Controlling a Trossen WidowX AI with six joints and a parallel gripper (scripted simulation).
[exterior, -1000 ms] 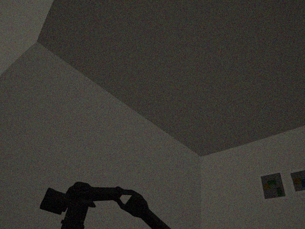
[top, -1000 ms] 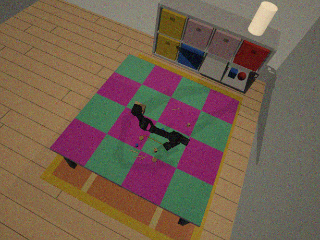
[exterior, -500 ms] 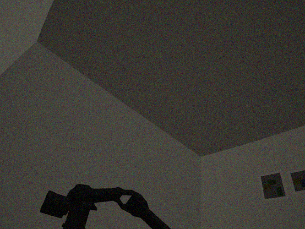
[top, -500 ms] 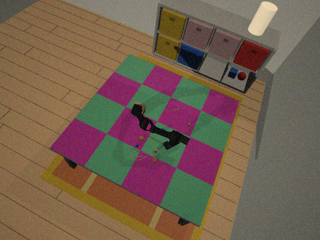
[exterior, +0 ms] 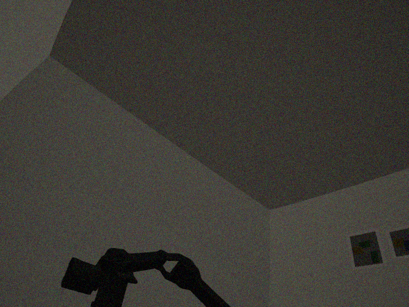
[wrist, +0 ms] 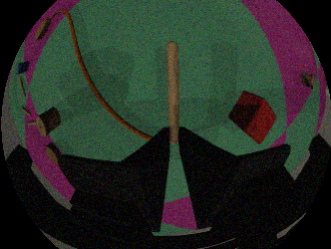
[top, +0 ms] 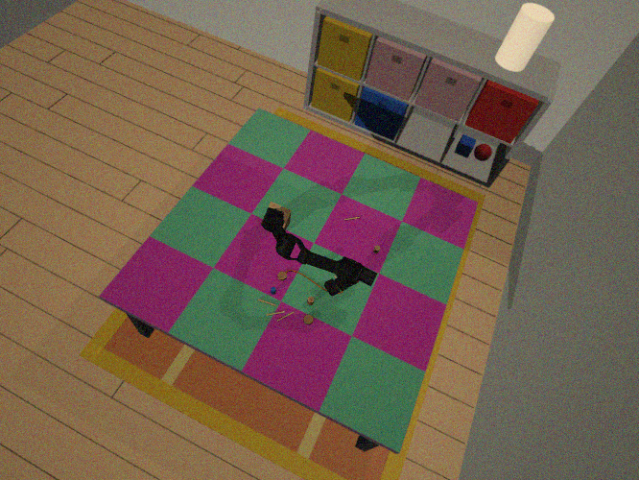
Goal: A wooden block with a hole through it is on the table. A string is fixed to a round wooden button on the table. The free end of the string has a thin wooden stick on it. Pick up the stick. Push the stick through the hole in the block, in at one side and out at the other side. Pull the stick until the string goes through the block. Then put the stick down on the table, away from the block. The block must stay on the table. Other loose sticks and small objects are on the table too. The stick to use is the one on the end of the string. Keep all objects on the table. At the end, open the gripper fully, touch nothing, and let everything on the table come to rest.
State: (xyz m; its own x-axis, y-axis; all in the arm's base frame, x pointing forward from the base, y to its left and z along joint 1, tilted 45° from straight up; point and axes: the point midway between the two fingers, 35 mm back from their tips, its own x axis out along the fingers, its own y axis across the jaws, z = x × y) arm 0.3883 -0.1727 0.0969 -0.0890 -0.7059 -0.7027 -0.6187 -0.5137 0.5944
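My gripper tip is now 12 cm past the blue cube and 9 cm to the right of it. Also, from my gripper tip: thin wooden stick: 1 cm to the left, 1 cm behind; round wooden button: 26 cm behind, 4 cm to the right, 1 cm below; red cube: 7 cm to the left, 4 cm ahead.
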